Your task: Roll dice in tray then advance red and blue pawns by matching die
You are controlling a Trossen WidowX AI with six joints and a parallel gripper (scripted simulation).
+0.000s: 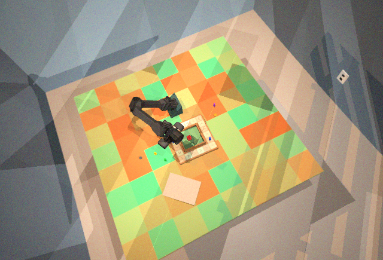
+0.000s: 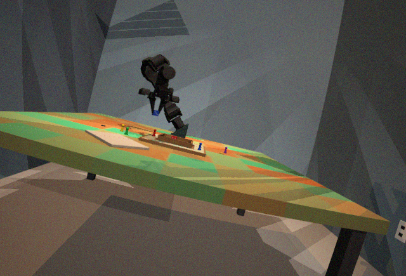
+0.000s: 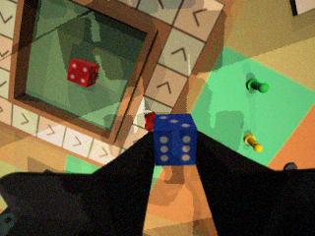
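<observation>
My gripper tip is now 3 cm past the red pawn, 2 cm to the right of it and 9 cm above it. From my gripper tip the other things lie so: yellow pawn: 3 cm behind, 14 cm to the right, 10 cm below; then blue pawn: 10 cm ahead, 23 cm to the left, 9 cm below; then green pawn: 5 cm ahead, 10 cm to the right, 10 cm below.
</observation>
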